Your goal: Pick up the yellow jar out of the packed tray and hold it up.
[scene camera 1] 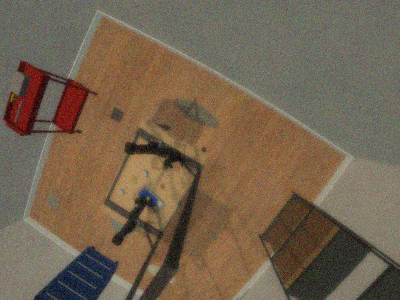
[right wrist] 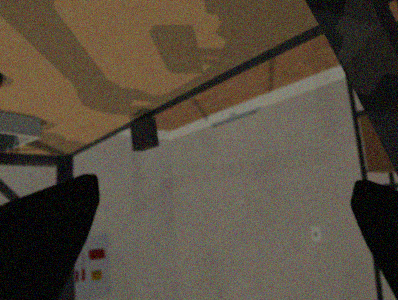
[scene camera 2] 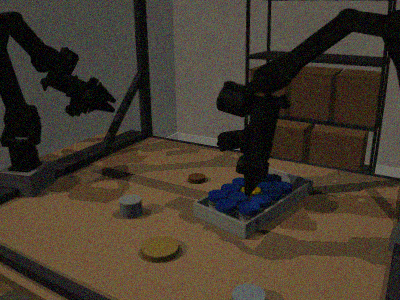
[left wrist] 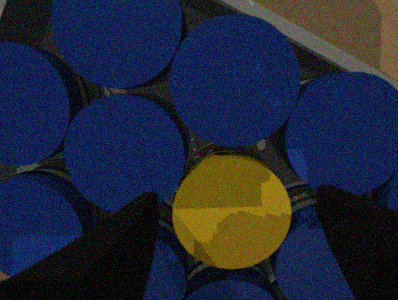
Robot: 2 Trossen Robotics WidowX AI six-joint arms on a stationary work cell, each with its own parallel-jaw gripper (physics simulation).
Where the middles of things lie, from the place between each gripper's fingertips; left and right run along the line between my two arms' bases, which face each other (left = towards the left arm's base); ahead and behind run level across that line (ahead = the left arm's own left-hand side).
My right gripper is now 47 cm to the right of the yellow jar [left wrist: 231, 211], 22 cm short of it and 13 cm above it. Round my right hand: flat yellow disc [scene camera 2: 158, 249] 44 cm ahead, 35 cm to the left, 15 cm below.
Right now my left hand is 2 cm above the yellow jar and 1 cm to the right of it. The rest, counted from my left hand: flat yellow disc: 22 cm ahead, 12 cm to the right, 4 cm below.
